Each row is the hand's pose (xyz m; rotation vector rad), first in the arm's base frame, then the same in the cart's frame.
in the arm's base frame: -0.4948 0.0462 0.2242 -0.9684 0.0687 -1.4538
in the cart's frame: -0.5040 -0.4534 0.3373 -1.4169 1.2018 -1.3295
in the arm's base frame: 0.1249 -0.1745 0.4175 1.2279 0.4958 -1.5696
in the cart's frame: -0.1838 -0.9394 -0.0251 0.7717 0.9693 -2.5968
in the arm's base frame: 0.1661 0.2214 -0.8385 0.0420 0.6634 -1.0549
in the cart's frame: -0.8087 -0.1155 -0.8416 -0.0746 1.6483 -1.5253
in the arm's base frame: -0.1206 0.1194 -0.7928 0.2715 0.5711 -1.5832
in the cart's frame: -0.9742 -0.1170 -0.5822 -0.1712 1.4624 -2.1574
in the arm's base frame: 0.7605 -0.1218 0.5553 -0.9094 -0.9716 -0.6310
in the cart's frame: 0.2533 -1.1785 -0.4465 -1.1141 0.1632 -0.6625
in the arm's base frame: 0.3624 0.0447 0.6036 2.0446 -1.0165 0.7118
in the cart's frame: 0.1786 -0.9148 -0.1097 1.8017 -1.0237 -0.5883
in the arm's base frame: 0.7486 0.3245 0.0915 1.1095 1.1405 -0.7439
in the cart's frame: 0.1702 -0.6118 -0.7404 1.3263 1.7073 -1.6883
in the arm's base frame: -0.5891 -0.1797 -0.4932 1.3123 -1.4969 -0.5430
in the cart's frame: -1.1621 -0.3213 -0.0150 0.6100 -1.0067 -1.4575
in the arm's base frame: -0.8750 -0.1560 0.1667 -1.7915 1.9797 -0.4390
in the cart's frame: -0.8401 -0.4642 0.6124 1.2272 -2.6411 -0.4723
